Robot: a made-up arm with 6 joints.
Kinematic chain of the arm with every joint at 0, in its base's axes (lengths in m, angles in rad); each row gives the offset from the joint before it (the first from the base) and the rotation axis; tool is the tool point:
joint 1: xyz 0 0 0.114 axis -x
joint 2: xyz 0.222 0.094 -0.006 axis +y
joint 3: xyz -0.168 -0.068 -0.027 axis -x
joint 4: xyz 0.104 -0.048 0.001 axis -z
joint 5: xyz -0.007 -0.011 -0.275 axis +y
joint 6: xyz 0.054 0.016 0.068 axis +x
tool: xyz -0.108 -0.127 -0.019
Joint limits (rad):
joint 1: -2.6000..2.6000
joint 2: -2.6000..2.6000
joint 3: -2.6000..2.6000
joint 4: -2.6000..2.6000
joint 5: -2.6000..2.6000
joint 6: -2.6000..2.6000
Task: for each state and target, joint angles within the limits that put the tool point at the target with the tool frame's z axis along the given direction. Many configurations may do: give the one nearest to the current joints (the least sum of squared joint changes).
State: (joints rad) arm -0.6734 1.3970 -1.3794 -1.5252 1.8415 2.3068
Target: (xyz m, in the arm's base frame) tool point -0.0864 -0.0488 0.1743 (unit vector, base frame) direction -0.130 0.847 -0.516
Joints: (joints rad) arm -1.5028 1.2090 -0.4947 -1.5801 1.3102 2.2609
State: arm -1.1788 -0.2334 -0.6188 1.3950 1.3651 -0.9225
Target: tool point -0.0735 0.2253 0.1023 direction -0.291 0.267 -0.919
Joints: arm -1.0110 0.3222 -0.6583 2.0802 1.8161 -0.4463
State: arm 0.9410 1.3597 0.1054 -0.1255 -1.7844 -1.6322
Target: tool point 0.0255 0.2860 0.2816 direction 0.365 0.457 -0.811
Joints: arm 0.4480 1.7092 -0.4897 0.5649 -1.2136 -1.4994
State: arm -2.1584 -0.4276 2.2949 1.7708 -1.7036 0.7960
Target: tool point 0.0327 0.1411 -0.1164 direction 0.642 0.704 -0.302
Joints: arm -2.0516 -0.7060 2.0369 2.1621 -1.7650 0.4063
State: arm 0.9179 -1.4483 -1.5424 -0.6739 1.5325 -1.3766
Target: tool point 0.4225 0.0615 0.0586 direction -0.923 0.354 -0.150
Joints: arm 1.1880 -1.5238 -0.8864 -0.4002 0.9734 -0.8272
